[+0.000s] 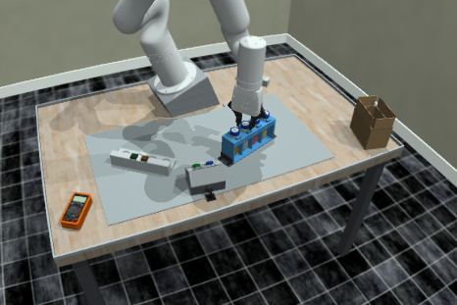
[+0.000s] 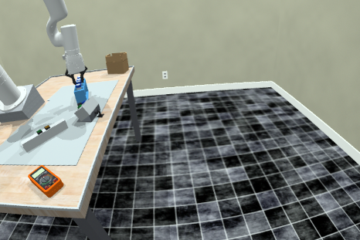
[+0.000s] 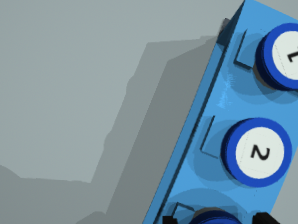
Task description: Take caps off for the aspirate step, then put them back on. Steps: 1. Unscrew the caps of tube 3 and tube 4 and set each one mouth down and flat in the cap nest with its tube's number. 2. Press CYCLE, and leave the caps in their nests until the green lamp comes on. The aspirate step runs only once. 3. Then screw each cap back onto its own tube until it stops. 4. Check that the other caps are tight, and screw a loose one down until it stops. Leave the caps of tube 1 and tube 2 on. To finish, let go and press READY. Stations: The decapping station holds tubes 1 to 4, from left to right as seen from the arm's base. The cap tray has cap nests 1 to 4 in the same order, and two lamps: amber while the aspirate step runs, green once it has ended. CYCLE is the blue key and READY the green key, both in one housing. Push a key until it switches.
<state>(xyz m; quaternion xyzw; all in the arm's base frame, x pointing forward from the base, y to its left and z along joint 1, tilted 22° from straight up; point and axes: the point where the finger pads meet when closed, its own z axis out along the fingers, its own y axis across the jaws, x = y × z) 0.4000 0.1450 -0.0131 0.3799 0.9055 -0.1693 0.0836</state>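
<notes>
Now: hand 2 cm short of the blue-and-white cap, 5 cm to the left of it and 2 cm above it. Also, from my hand: green key 9 cm ahead, 21 cm to the right, 6 cm below; blue key 9 cm ahead, 17 cm to the right, 6 cm below; key housing 11 cm ahead, 19 cm to the right, 8 cm below.
</notes>
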